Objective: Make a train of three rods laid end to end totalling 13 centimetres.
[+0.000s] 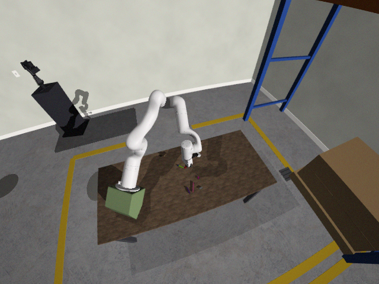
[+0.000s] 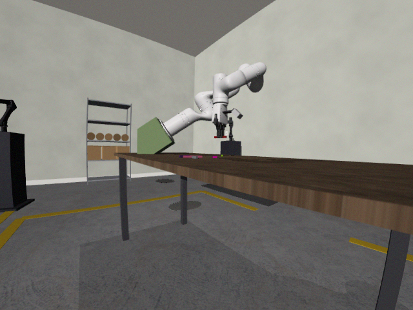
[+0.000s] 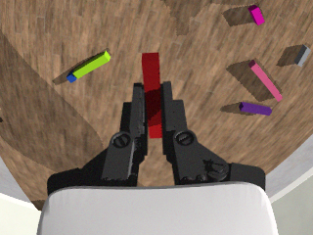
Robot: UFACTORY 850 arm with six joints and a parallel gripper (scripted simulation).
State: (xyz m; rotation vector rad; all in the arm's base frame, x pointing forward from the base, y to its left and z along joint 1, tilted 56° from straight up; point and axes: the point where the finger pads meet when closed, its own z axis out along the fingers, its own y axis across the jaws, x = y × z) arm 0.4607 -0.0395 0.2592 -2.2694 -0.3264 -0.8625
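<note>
The lime rod lies 6 cm behind my hand, 5 cm to the left of it and 12 cm below it. Round my hand: blue rod (9 cm behind, 7 cm to the left, 12 cm below); then magenta rod (9 cm ahead, 8 cm to the right, 12 cm below); then red rod (2 cm below).
</note>
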